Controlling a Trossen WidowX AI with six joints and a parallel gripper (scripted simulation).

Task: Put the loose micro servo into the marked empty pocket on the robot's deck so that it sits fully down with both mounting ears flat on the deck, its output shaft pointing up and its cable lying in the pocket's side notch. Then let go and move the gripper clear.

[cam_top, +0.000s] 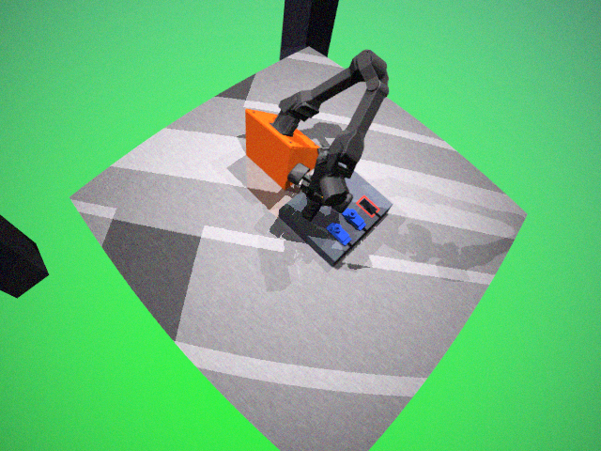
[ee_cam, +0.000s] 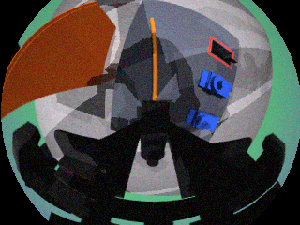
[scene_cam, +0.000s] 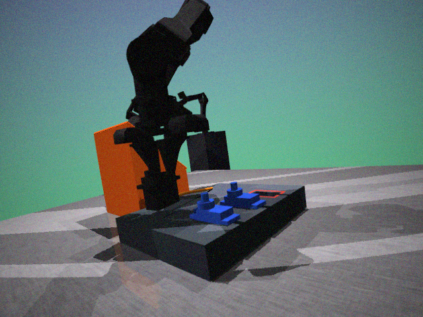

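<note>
Right now the dark deck is 1 cm behind my gripper tip, 8 cm to the left of it and 9 cm below it.
</note>
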